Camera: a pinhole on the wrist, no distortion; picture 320 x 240 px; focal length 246.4 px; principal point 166.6 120.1 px. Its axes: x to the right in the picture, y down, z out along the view. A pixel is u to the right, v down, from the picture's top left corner.
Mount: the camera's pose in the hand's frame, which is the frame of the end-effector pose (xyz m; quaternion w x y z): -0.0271 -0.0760 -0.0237 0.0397 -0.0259 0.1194 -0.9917
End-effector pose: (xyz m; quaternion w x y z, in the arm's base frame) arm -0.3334 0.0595 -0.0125 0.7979 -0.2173 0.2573 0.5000
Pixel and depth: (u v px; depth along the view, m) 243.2 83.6 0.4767
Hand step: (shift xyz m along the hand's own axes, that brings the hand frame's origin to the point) -0.1507 -0.1321 0.4618
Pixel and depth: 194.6 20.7 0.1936
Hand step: -0.0429 -0.0477 0.1837
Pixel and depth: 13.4 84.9 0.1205
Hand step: 0.0536 -0.0813 0.0942
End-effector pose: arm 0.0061 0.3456 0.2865 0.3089 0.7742 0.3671 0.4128
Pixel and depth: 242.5 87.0 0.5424
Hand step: -0.1657 -0.1470 0.5269
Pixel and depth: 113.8 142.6 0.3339
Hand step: 0.0667 -0.1778 0.2900
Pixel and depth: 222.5 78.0 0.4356
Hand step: -0.1044 -0.1146 0.4208
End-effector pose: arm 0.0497 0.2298 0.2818 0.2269 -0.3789 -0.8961 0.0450
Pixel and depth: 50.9 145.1 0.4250
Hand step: 0.2006 -0.2006 0.3700
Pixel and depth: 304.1 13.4 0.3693
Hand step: -0.2214 -0.0253 0.3814
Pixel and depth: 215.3 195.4 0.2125
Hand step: -0.0513 -0.1923 0.1687
